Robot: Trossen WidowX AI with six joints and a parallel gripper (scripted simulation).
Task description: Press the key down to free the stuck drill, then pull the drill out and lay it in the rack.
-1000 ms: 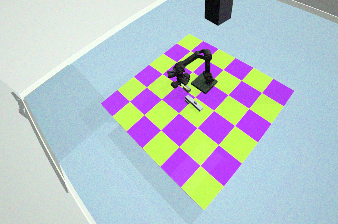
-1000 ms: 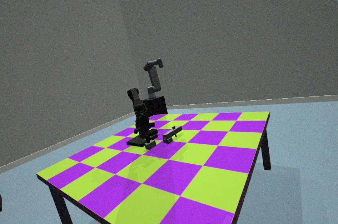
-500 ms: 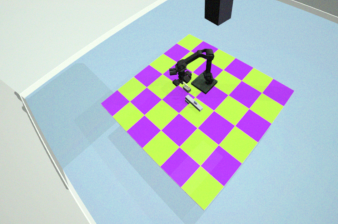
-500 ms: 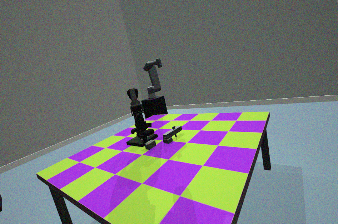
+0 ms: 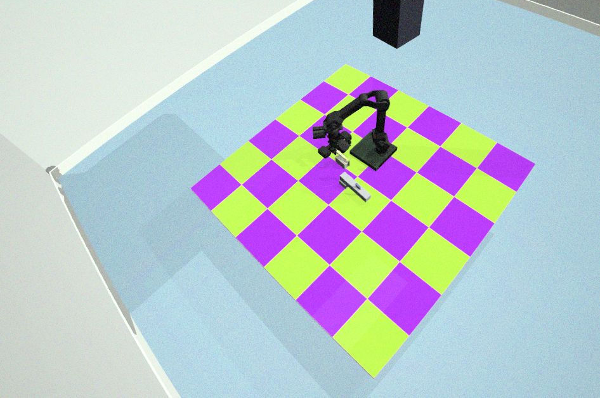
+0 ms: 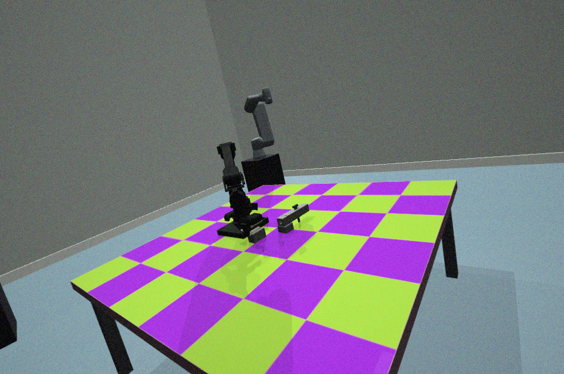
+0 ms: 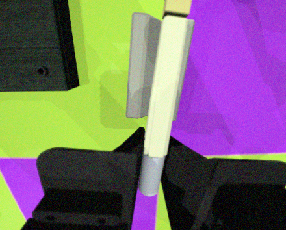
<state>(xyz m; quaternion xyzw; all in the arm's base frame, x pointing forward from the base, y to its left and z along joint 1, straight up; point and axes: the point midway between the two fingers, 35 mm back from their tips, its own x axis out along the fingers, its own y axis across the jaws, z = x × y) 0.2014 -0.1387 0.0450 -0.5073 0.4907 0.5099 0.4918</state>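
The drill is 40 mm to the left of my gripper tip and 30 mm above it. Round my gripper tip: grey grooved rack 50 mm to the left, 20 mm below; dark key 70 mm ahead, 240 mm to the left, 20 mm above; grey holder block 70 mm ahead, 220 mm to the left.
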